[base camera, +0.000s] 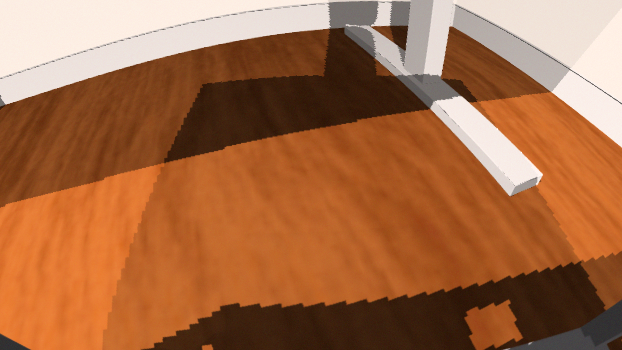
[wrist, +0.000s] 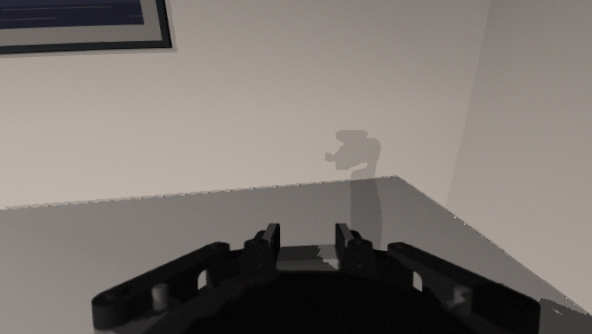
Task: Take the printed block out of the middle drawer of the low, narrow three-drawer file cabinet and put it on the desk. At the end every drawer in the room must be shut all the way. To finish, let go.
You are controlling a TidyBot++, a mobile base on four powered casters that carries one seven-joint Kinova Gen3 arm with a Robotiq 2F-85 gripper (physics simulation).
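Frame: origin at the arm's base, x right, y up, z back, level; millimetres.
Where they show: gripper, fingertip midpoint: [wrist: 307,237].
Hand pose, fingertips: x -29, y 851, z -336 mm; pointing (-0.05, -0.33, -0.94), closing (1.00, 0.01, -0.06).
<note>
Each offset is from my fingertips to the centre of the thing. "*": to the spot under its first point. Level surfaces: height alone.
My gripper [wrist: 307,237] is at the bottom middle of the wrist view, shut on the printed block {dx +2, dy -16, dz +20 mm} [wrist: 306,259]. The block is a light grey piece between the fingertips, partly in shadow, and its lower part is hidden by the gripper body. The grey desk top {dy -298 mm} [wrist: 150,225] stretches out beyond and below the fingers, with the arm's shadow on it; the block appears above it, and the height between them is hard to tell. In the base camera view a white desk leg {* dx +284, dy -1128, dz -373 mm} [base camera: 426,42] stands on its long foot [base camera: 487,137]. The file cabinet and its drawers do not show.
A wall [wrist: 250,110] with a framed picture [wrist: 167,30] rises behind the desk, and a second wall [wrist: 540,150] meets it at the right corner. The desk foot lies on the wooden floor {dy -1248 mm} [base camera: 280,210], right of centre ahead of the base, near the white baseboard [base camera: 225,27].
</note>
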